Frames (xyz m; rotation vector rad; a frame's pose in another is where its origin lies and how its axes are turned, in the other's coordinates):
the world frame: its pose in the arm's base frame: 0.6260 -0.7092 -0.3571 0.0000 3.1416 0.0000
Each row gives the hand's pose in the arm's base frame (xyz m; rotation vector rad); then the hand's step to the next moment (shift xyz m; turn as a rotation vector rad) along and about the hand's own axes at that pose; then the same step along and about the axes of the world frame.
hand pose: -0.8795 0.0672 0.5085 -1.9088 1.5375 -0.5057
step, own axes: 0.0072 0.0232 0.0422 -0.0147 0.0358 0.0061
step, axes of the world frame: -0.0122 0.0000 0.0472 0.0256 0.0112 0.0274
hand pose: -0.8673 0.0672 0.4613 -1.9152 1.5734 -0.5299
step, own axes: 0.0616 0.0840 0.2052 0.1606 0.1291 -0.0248
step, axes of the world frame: -0.0834 -0.0301 0.2124 0.0757 -0.1766 0.0784
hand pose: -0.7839 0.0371 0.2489 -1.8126 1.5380 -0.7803
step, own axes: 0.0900 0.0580 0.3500 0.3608 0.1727 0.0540
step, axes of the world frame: -0.2481 -0.0656 0.2609 0.0128 -0.3730 0.1537
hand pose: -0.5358 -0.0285 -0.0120 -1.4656 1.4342 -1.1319
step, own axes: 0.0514 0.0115 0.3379 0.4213 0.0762 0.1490
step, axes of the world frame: -0.3166 -0.0700 0.1088 -0.1050 -0.4325 0.0860
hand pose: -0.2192 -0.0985 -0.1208 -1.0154 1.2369 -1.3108
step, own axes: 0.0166 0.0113 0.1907 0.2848 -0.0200 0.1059
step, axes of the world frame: -0.1872 -0.0404 -0.0098 -0.0672 -0.2967 -0.0133
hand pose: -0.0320 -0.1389 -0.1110 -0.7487 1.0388 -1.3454
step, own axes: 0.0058 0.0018 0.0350 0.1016 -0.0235 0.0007
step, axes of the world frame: -0.0322 -0.0101 -0.0111 0.0164 -0.1029 -0.0051
